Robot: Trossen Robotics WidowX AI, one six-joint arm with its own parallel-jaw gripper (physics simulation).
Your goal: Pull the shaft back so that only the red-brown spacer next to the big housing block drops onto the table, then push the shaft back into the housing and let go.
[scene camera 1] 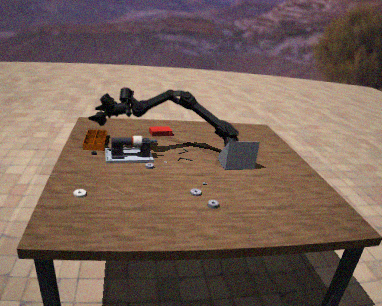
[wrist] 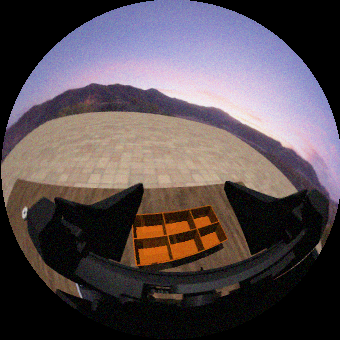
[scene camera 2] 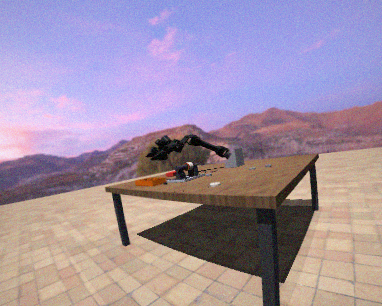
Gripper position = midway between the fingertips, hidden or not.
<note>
My gripper (wrist: 184,186) is open and holds nothing. Further things: an orange compartment tray (wrist: 158,237).
</note>
